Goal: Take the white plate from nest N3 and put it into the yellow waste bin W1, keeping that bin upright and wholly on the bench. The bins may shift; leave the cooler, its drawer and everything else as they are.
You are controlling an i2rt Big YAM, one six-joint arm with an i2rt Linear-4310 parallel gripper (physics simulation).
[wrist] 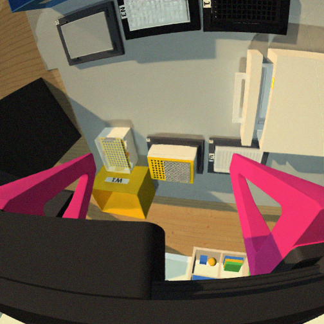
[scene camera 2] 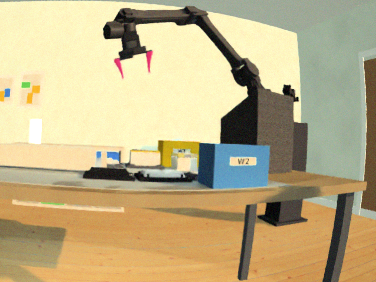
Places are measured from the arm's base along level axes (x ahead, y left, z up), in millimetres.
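Where they show: gripper, between the fingertips: [scene camera 2: 136, 75]; arm's base, origin of its link: [scene camera 2: 259, 99].
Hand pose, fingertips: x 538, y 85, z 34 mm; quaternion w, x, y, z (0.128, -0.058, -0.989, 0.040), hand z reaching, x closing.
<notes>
Each offset is from my fingertips to the top centre of the thing.
The white plate @(87 mm back, 115 mm left, 323 mm down) [wrist: 157, 14] [scene camera 2: 162, 172] lies in the dark nest N3 [wrist: 162, 31], partly cut off by the top edge of the wrist view. The yellow waste bin W1 @(268 mm back, 400 mm right, 230 mm down) [wrist: 125, 182] [scene camera 2: 165, 150] stands at the lower left of the wrist view, near a bench edge; in the scene view it is partly hidden behind other things. My gripper [scene camera 2: 136, 75] [wrist: 162, 160] is open and empty, high above the bench and well apart from the plate and the bin.
Blue bin W2 @(275 mm back, 240 mm left, 230 mm down) [scene camera 2: 212, 170] stands at the near right in the scene view. The cooler [wrist: 295, 102] has its drawer [wrist: 253, 97] partly out. A tip box [wrist: 172, 167], a clear box of yellow tips [wrist: 116, 152], another white plate [wrist: 235, 157], a grey-topped nest [wrist: 89, 40] and a black rack [wrist: 245, 10] also stand there.
</notes>
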